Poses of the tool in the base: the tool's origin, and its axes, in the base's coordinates. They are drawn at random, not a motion.
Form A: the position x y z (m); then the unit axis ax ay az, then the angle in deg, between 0 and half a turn.
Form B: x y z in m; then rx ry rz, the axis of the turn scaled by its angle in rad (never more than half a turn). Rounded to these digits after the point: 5 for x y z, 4 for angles.
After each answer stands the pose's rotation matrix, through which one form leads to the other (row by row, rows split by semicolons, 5 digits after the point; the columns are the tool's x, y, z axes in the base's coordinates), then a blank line. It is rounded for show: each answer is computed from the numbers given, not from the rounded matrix.
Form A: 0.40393 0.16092 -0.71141 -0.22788 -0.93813 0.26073 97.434
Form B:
0.40393 0.16092 -0.71141 -0.3875 -1.5953 0.4434
-0.07074 -0.01710 -0.99735; 0.49998 0.86458 -0.05028; 0.86314 -0.50221 -0.05261

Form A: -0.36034 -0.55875 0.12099 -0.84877 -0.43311 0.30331 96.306
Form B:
-0.36034 -0.55875 0.12099 -1.4267 -0.7280 0.5098
0.68971 0.10652 -0.71621; 0.70947 0.09835 0.69784; 0.14477 -0.98943 -0.00774

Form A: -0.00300 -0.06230 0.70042 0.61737 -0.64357 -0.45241 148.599
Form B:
-0.00300 -0.06230 0.70042 1.6012 -1.6691 -1.1733
-0.14707 -0.50073 -0.85302; -0.97216 -0.08584 0.21801; -0.18239 0.86134 -0.47417

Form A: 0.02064 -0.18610 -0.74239 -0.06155 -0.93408 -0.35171 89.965
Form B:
0.02064 -0.18610 -0.74239 -0.0966 -1.4667 -0.5523
0.00440 0.40917 -0.91245; -0.29425 0.87259 0.38988; 0.95572 0.26678 0.12424

